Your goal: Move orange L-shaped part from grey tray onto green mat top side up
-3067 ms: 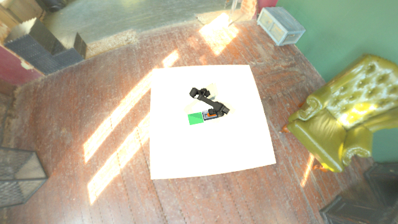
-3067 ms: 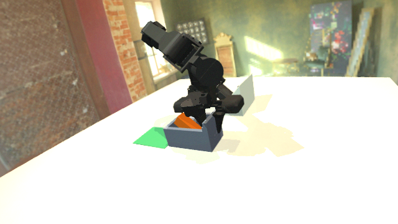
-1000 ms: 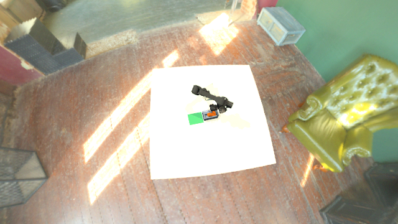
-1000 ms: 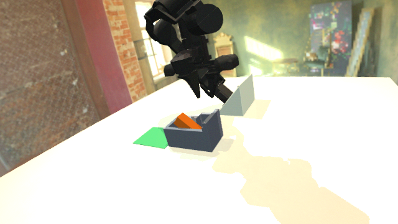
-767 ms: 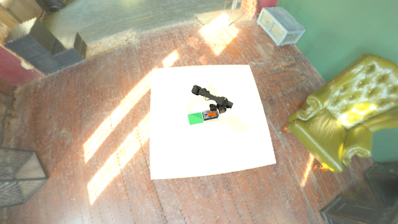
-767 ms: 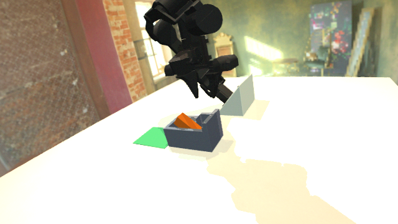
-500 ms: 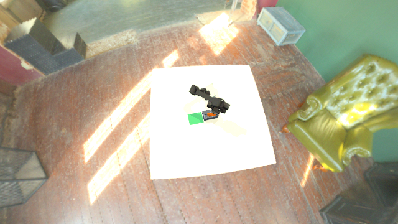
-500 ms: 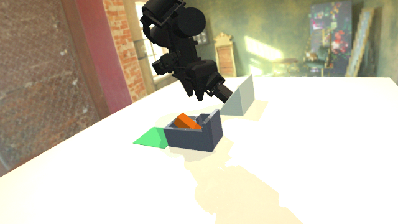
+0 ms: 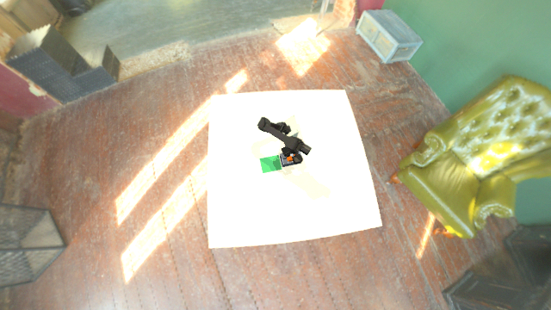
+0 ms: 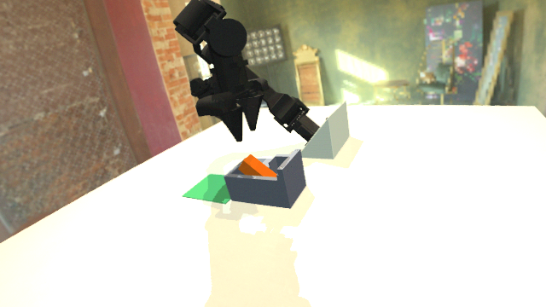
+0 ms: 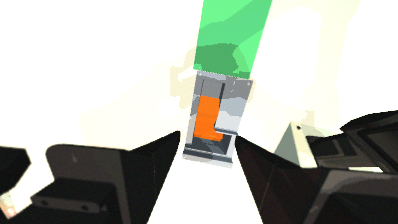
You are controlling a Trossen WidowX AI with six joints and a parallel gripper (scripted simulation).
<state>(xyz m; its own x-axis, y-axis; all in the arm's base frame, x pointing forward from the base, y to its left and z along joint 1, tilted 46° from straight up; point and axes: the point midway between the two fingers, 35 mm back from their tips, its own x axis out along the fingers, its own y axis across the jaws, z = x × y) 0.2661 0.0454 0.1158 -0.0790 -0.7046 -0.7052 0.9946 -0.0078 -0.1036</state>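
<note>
The orange L-shaped part lies 100 mm below my gripper tip, 30 mm to the left of it and 10 mm behind it. Also, from my gripper tip: green mat (160 mm below, 150 mm to the right, 20 mm behind).
</note>
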